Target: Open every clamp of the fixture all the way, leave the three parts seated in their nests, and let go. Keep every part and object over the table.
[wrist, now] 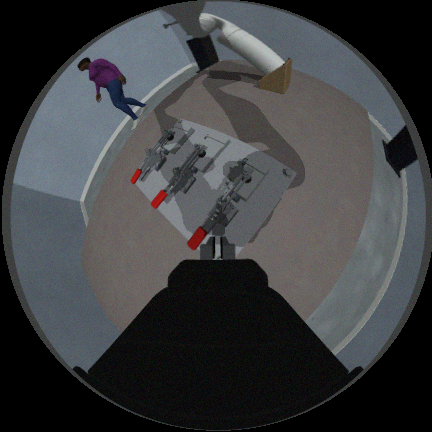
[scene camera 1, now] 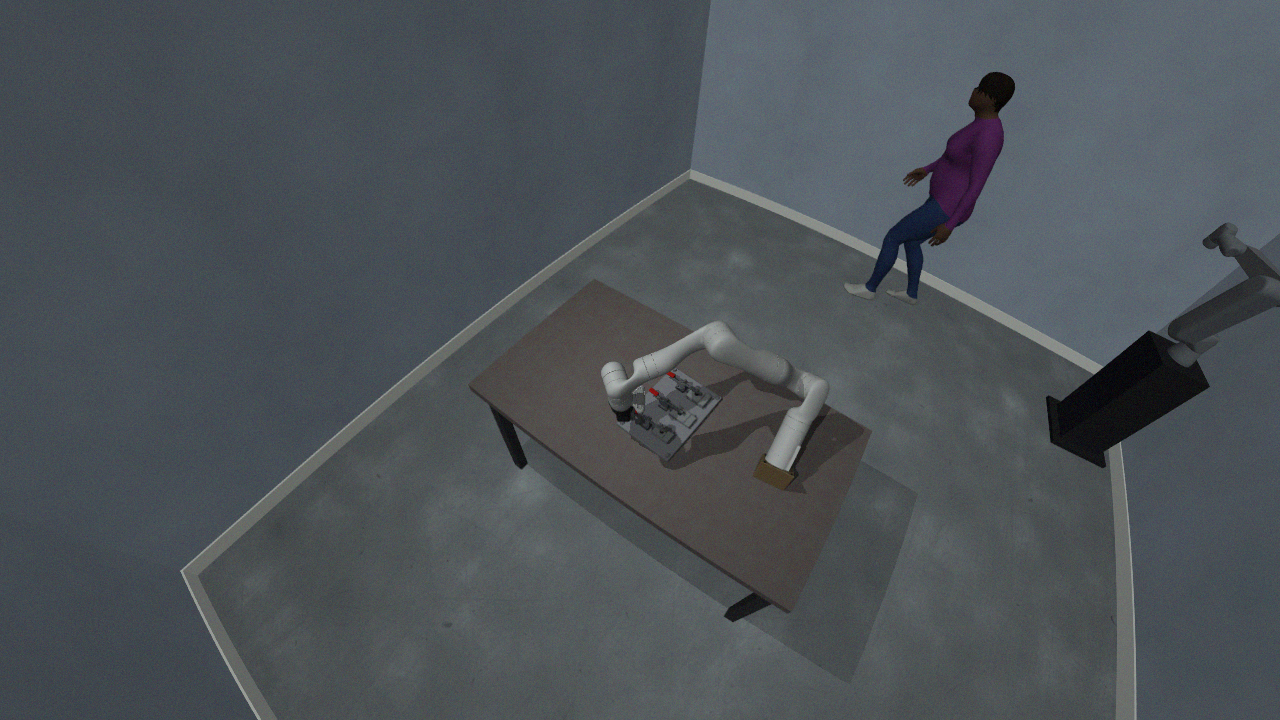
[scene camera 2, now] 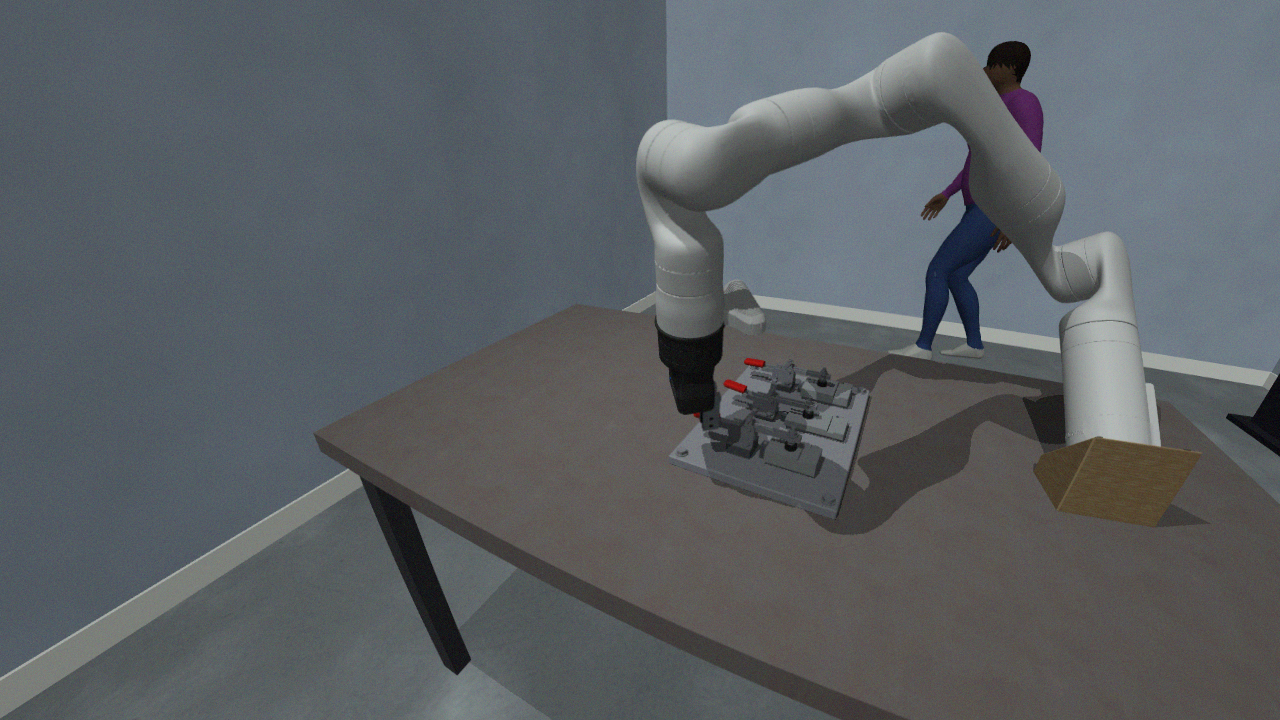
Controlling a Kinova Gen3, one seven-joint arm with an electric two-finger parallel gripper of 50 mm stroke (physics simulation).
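Frame: origin at the arm's base, x ahead, y left, z up, level; metres.
Where they show: gripper, fingertip midpoint: (wrist: 217,243) (scene camera 1: 632,417) (scene camera 2: 708,424); arm's base, link origin: (wrist: 274,68) (scene camera 1: 776,463) (scene camera 2: 1107,453).
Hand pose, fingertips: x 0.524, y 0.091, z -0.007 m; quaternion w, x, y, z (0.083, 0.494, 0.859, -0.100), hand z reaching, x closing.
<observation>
Things, the pixels of their top centre, and the offset from my fingertips. "spot": a spot on its surface instead. Level surfaces: height alone.
- nearest clamp's red handle, top centre: (wrist: 201,224) (scene camera 2: 723,407) dz +0.012, dx -0.013, dy -0.030 m
- middle handle, surface spot: (scene camera 2: 734,385) (wrist: 158,199) (scene camera 1: 653,392) spot: dz -0.006, dx -0.007, dy -0.136 m
- far handle, surface spot: (scene camera 2: 754,362) (wrist: 136,175) (scene camera 1: 670,375) spot: dz -0.009, dx -0.023, dy -0.244 m
- middle part, top centre: (scene camera 2: 817,419) (wrist: 206,149) (scene camera 1: 682,415) dz -0.033, dx -0.145, dy -0.121 m
- far part, top centre: (scene camera 2: 827,386) (wrist: 173,134) (scene camera 1: 698,395) dz -0.028, dx -0.157, dy -0.230 m
- table, surface height: dz -0.064 m
The grey fixture plate (scene camera 1: 693,431) (scene camera 2: 774,488) (wrist: 267,205) carries three toggle clamps. The nearest clamp's red handle (scene camera 2: 697,414) (wrist: 197,238) is beside my fingers, partly hidden in scene camera 2. The middle handle (scene camera 1: 653,392) (scene camera 2: 734,385) (wrist: 159,199) and far handle (scene camera 1: 671,375) (scene camera 2: 754,362) (wrist: 136,176) point outward. The clamp arms reach over the near part (scene camera 2: 794,459), middle part (scene camera 2: 827,427) and far part (scene camera 2: 836,394), which sit on the plate. My gripper (scene camera 2: 709,419) (wrist: 217,243) is shut to a narrow gap, low by the near clamp; I see no handle between its fingers.
The table (scene camera 1: 554,358) (scene camera 2: 501,402) (wrist: 330,140) bears the fixture. The arm's base stands by a wooden wedge block (scene camera 1: 774,473) (scene camera 2: 1127,480) (wrist: 277,80) at the right. A person (scene camera 1: 971,165) (scene camera 2: 957,241) (wrist: 106,75) stands beyond the table. Another arm stands on a black pedestal (scene camera 1: 1127,394).
</observation>
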